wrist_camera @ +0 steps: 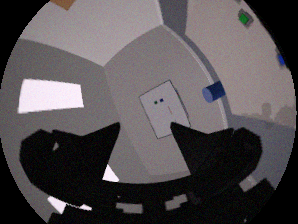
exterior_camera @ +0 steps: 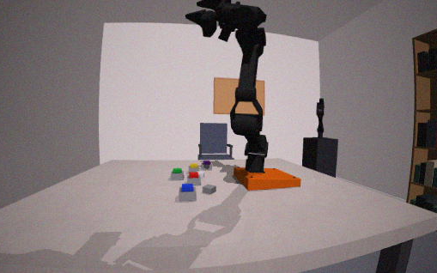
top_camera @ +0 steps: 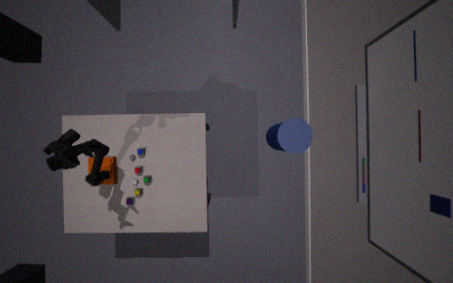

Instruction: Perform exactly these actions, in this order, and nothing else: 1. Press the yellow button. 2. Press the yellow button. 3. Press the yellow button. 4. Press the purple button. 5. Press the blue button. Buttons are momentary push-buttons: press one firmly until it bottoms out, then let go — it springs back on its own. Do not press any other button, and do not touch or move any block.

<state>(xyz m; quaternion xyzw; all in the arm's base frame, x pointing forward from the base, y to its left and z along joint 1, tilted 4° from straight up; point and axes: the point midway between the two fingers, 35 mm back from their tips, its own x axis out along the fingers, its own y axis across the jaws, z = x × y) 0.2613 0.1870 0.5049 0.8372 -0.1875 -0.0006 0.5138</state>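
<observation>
Right now the yellow button is 54 cm below my gripper tip, 29 cm to the right of it and 1 cm behind it. Round my gripper tip: red button (54 cm below, 12 cm to the right, 1 cm behind); blue button (54 cm below, 2 cm to the left); small grey block (56 cm below, 6 cm behind, 3 cm to the right).
</observation>
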